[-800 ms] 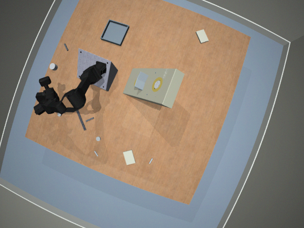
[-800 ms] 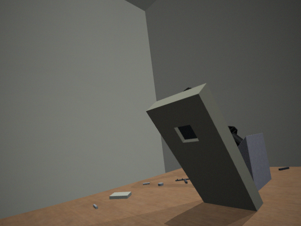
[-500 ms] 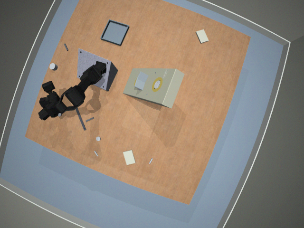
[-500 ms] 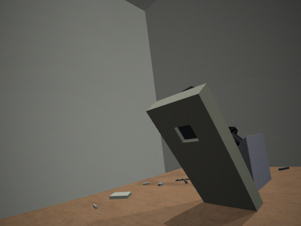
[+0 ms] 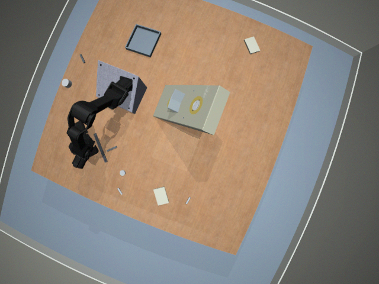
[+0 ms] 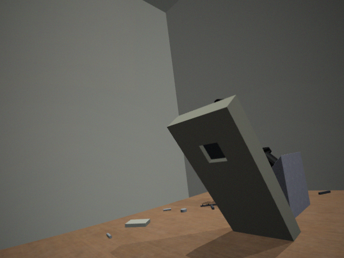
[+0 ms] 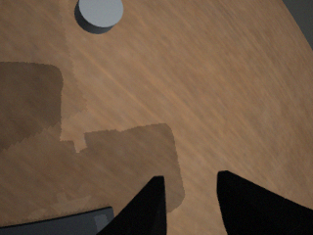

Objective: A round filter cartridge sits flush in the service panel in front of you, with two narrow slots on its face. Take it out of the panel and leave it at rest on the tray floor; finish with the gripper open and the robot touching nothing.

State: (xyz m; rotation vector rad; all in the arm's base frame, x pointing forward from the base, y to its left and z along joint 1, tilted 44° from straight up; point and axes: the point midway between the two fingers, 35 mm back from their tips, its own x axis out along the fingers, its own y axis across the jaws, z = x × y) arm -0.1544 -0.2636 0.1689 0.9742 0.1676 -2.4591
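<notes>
The round white filter cartridge lies 52 cm ahead of my gripper tip, 29 cm to the left of it and 21 cm above it. Round my gripper tip: grey-blue tray: 11 cm ahead, 59 cm to the left, 6 cm below.
</notes>
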